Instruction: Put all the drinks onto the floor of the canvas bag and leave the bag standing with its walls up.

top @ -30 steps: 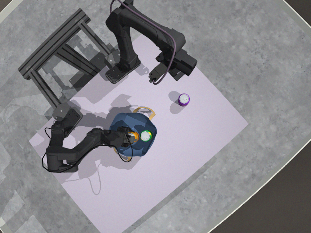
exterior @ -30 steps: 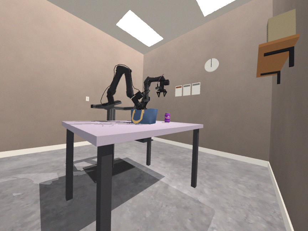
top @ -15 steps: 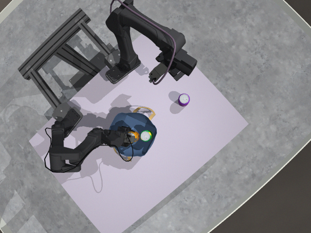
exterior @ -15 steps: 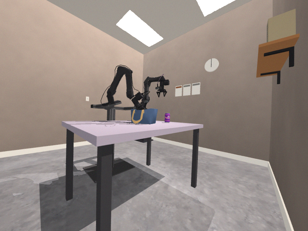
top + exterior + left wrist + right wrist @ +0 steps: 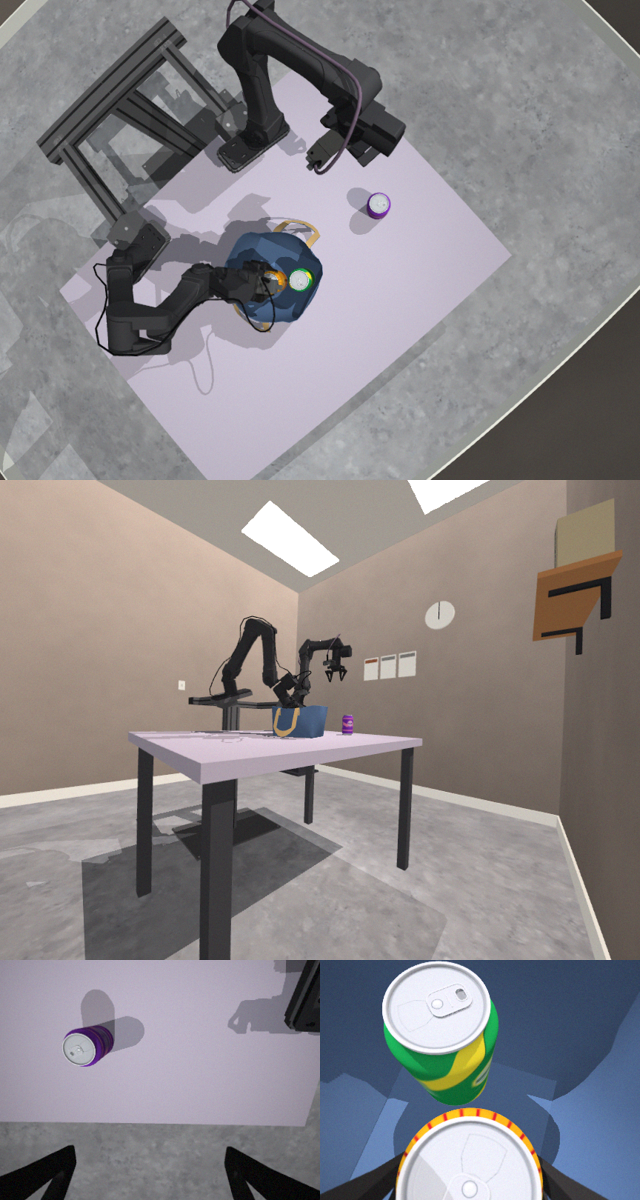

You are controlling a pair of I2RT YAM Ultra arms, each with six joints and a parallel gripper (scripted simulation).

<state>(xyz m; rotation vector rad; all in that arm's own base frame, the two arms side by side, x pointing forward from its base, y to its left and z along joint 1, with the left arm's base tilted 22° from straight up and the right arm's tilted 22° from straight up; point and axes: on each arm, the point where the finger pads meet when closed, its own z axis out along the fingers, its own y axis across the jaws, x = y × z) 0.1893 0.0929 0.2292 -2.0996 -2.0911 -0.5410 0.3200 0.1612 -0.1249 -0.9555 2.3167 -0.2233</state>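
Note:
Right now the orange can is 2 cm below my right hand. From my right hand the other things lie so: purple can (37 cm to the left, 5 cm ahead, 3 cm below); green can (6 cm to the left, 5 cm ahead, 2 cm below).
My left gripper is now 130 mm short of the purple can, 30 mm to the left of it and 290 mm above it. Round my left hand: green can 130 mm ahead, 330 mm to the right, 290 mm below; orange can 70 mm ahead, 400 mm to the right, 280 mm below.

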